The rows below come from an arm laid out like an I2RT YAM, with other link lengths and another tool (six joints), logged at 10 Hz.
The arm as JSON. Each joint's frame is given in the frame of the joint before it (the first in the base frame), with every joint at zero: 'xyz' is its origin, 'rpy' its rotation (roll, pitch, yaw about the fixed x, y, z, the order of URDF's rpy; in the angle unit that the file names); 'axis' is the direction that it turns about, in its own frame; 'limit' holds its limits. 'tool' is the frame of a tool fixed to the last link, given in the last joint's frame.
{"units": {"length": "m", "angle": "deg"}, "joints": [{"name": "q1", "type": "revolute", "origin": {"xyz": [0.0, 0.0, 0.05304], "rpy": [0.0, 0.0, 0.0]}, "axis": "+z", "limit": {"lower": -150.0, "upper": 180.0}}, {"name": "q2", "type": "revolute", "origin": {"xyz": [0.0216, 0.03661, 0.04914], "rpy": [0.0, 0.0, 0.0]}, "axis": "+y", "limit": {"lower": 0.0, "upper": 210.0}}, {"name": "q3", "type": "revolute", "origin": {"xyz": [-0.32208, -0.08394, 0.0], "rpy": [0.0, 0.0, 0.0]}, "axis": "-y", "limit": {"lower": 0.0, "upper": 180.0}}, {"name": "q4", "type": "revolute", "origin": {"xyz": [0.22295, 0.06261, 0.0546], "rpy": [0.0, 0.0, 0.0]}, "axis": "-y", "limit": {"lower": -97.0, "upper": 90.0}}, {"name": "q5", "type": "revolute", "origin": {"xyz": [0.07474, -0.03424, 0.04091], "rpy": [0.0, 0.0, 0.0]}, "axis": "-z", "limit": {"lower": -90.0, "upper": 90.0}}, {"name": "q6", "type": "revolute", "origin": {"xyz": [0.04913, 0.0, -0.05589], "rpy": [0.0, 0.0, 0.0]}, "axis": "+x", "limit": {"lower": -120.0, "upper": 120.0}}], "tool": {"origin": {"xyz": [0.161, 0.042, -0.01], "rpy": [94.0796, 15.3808, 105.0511]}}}
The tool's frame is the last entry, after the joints.
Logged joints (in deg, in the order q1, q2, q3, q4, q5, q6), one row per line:
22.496 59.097 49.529 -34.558 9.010 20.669
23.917 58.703 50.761 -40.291 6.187 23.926
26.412 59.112 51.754 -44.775 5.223 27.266
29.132 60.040 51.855 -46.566 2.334 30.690
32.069 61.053 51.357 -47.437 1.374 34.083
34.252 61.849 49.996 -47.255 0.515 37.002
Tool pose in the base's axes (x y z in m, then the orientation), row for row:
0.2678 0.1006 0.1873 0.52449 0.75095 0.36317 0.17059
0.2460 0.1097 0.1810 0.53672 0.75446 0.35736 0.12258
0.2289 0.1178 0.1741 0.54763 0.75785 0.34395 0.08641
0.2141 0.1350 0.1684 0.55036 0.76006 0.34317 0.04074
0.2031 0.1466 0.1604 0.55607 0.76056 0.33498 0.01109
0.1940 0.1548 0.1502 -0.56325 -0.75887 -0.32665 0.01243
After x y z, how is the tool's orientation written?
As a quaternion, x y z w.
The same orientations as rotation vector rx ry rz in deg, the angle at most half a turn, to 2 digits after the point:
85.36 122.21 59.10
89.73 126.13 59.74
93.49 129.38 58.72
96.57 133.37 60.22
99.39 135.94 59.87
-100.59 -135.53 -58.34

